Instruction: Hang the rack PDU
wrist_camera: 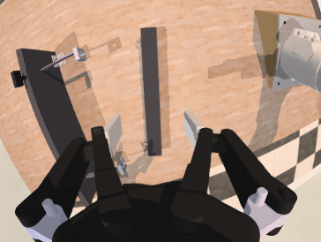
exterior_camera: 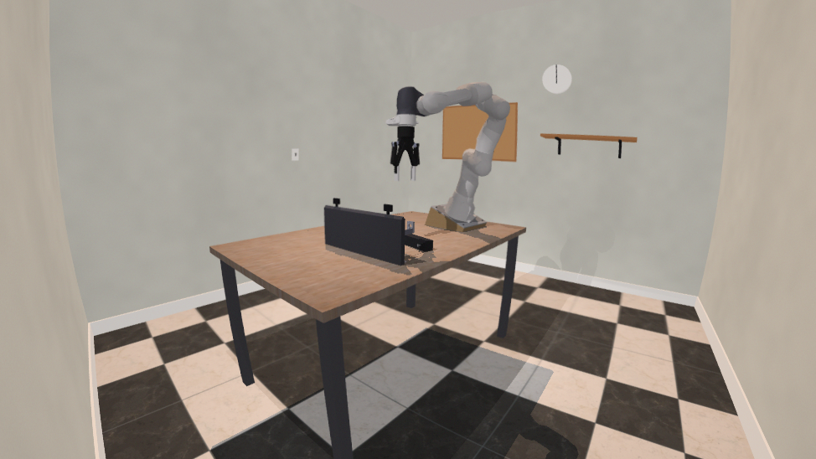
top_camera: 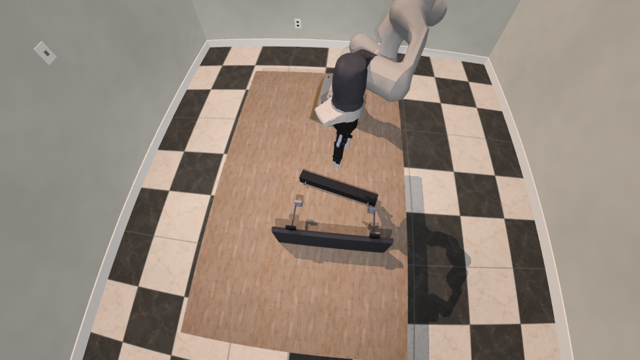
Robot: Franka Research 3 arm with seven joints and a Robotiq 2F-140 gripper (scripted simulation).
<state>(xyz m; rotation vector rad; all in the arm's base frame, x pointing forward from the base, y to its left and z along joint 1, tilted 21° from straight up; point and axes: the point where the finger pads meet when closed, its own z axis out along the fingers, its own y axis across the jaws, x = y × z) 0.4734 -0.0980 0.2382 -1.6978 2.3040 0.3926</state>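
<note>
My hand is 20 mm short of the rack PDU, 10 mm to the left of it and 290 mm above it. The rest, counted from my hand: dark upright panel: 260 mm ahead, 20 mm to the right, 230 mm below.
</note>
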